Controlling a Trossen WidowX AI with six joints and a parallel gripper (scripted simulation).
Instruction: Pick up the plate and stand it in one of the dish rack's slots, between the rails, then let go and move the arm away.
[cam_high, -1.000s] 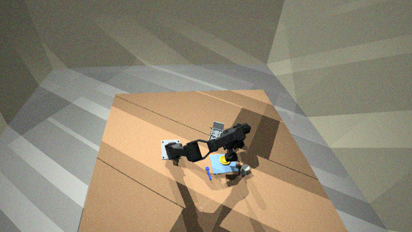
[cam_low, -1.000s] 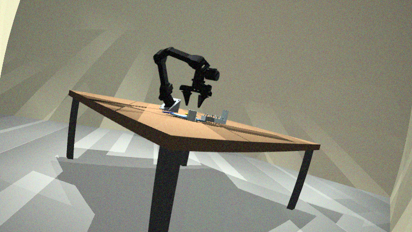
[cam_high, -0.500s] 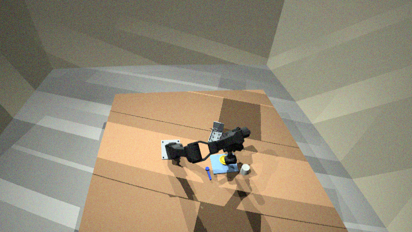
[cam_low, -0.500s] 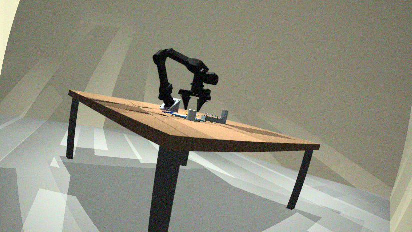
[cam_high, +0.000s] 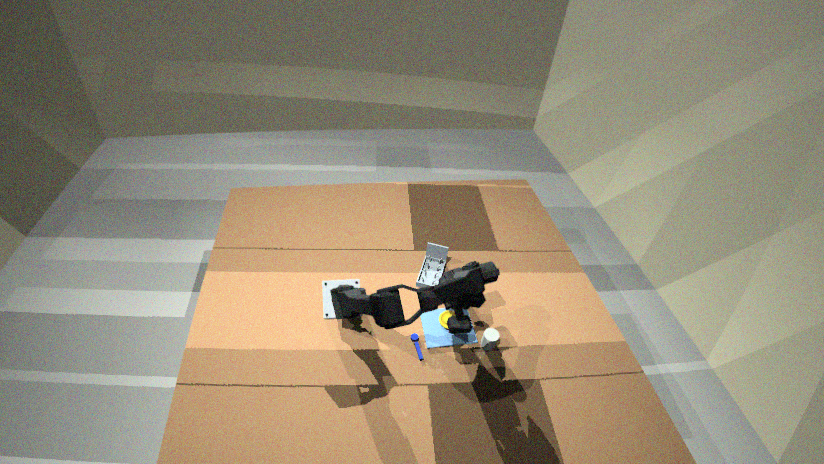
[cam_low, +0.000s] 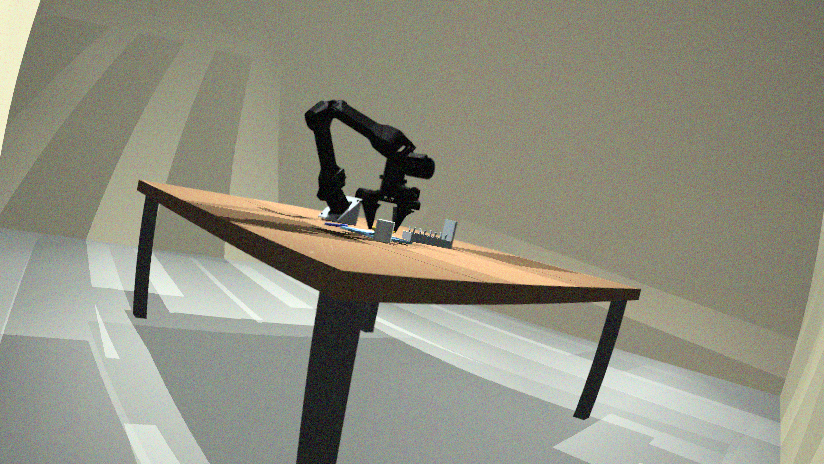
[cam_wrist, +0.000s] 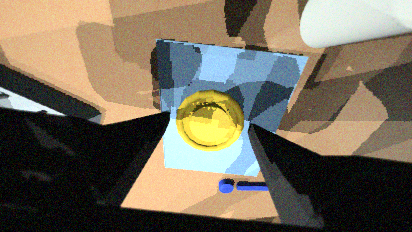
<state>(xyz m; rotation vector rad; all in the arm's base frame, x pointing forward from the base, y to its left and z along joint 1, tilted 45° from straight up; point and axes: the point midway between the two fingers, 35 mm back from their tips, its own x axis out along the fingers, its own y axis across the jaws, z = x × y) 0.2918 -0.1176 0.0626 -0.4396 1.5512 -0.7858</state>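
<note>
Right now the light blue mat is 1 cm behind my gripper tip, 1 cm to the right of it and 1 cm below it. Round my gripper tip: blue spoon: 12 cm behind, 5 cm to the right, 1 cm below; then white cup: 8 cm ahead, 10 cm to the right, 1 cm above; then yellow plate: right at my gripper tip.
</note>
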